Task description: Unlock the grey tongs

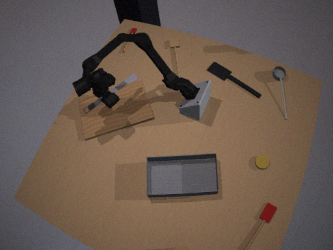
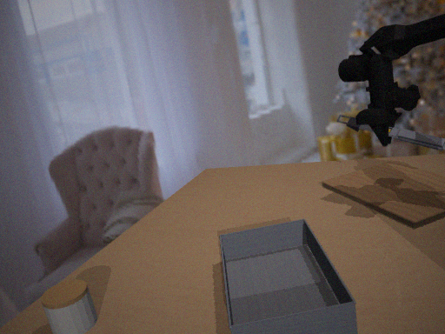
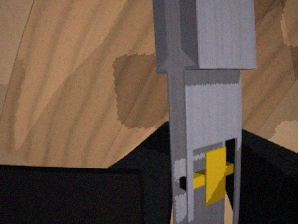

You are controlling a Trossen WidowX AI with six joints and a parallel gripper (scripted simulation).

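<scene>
The wooden board is 30 mm behind my gripper tip, 10 mm to the right of it and 110 mm below it. The rest, counted from my gripper tip: black spatula (460 mm behind, 450 mm to the left, 120 mm below); then grey roasting tin (130 mm ahead, 460 mm to the left, 90 mm below); then yellow lock piece (40 mm above).
</scene>
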